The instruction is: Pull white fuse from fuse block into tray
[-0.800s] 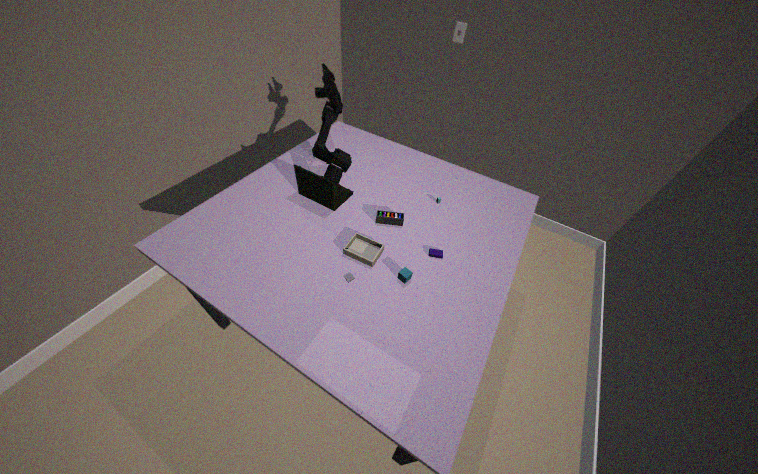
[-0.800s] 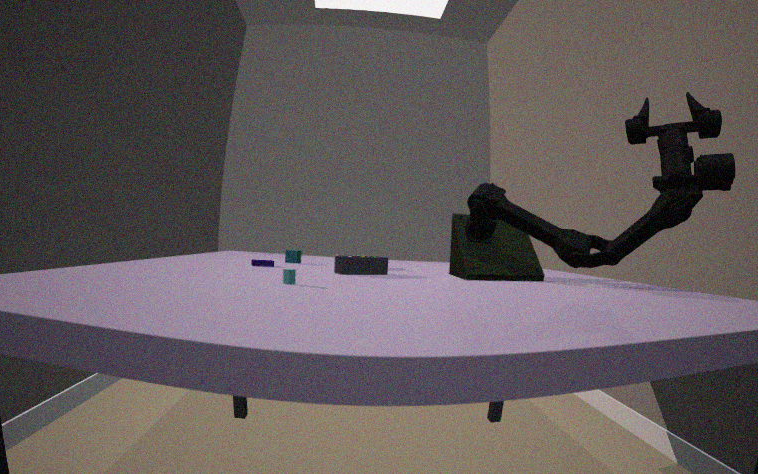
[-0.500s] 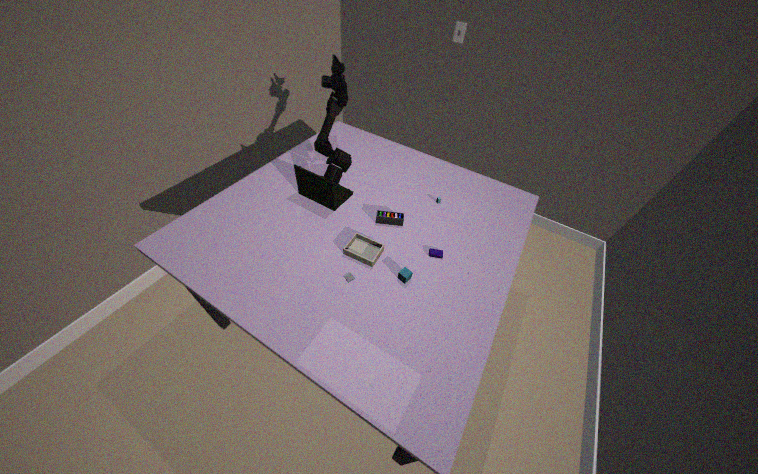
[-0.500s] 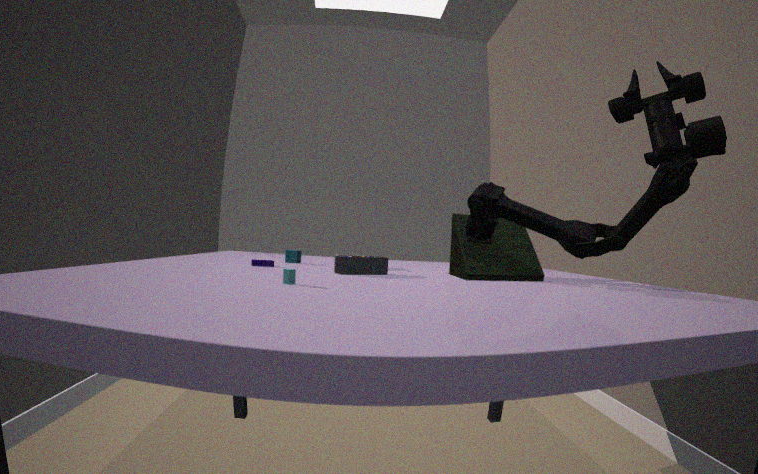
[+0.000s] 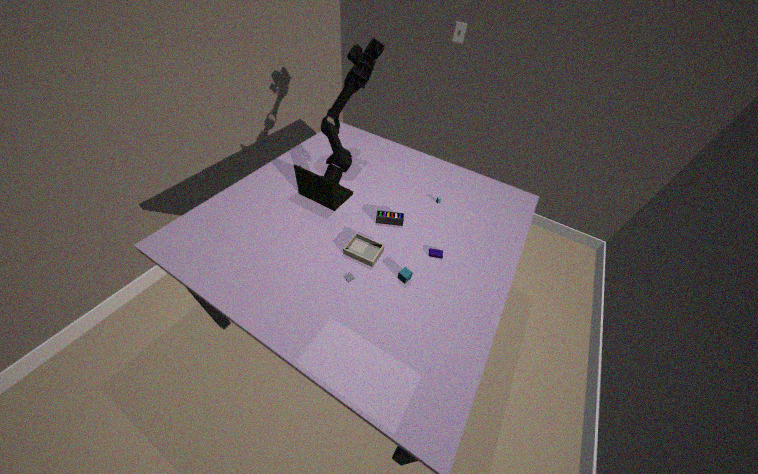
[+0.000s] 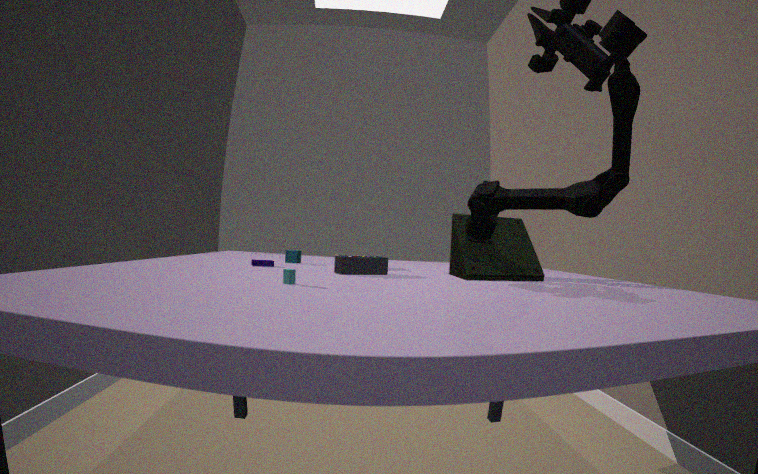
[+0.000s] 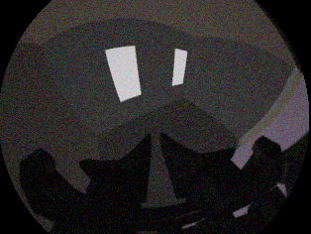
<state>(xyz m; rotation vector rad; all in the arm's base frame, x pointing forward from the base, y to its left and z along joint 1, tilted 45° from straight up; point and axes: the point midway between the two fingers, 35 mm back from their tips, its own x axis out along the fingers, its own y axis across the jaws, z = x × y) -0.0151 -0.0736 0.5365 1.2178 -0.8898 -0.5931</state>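
The white fuse lies 540 mm below my gripper tip, 340 mm ahead of it and 250 mm to the right of it. From my gripper tip the other things lie so: small teal piece (550 mm below, 430 mm ahead); beige tray (560 mm below, 470 mm to the right, 330 mm ahead); purple block (570 mm ahead, 560 mm below, 300 mm to the right).
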